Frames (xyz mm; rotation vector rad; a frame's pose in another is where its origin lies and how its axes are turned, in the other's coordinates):
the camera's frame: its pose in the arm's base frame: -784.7 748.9 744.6 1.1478 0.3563 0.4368
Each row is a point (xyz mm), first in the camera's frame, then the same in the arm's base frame.
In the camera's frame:
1: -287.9 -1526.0 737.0
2: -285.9 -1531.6 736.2
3: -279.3 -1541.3 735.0
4: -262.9 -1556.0 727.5
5: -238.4 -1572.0 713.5
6: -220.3 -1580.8 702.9
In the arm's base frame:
1: -447.8 -503.8 -383.2
2: -445.6 -504.1 -388.8
3: -439.1 -503.2 -398.5
4: -426.4 -494.0 -415.7
5: -409.7 -476.0 -436.9
6: -397.9 -461.5 -449.9

